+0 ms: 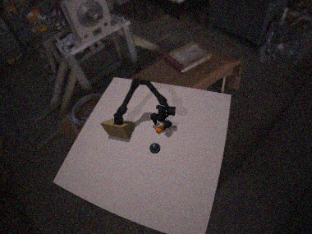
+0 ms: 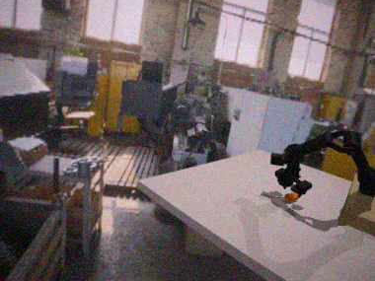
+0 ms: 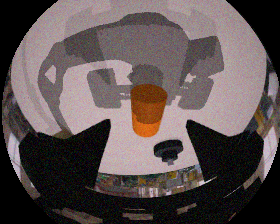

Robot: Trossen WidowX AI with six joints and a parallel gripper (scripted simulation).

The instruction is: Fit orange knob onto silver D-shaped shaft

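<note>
Right now my gripper tip is 1 cm to the right of the orange knob and 2 cm above it. Round my gripper tip: round dark pedestal (1 cm behind, 17 cm to the right, 1 cm below).
</note>
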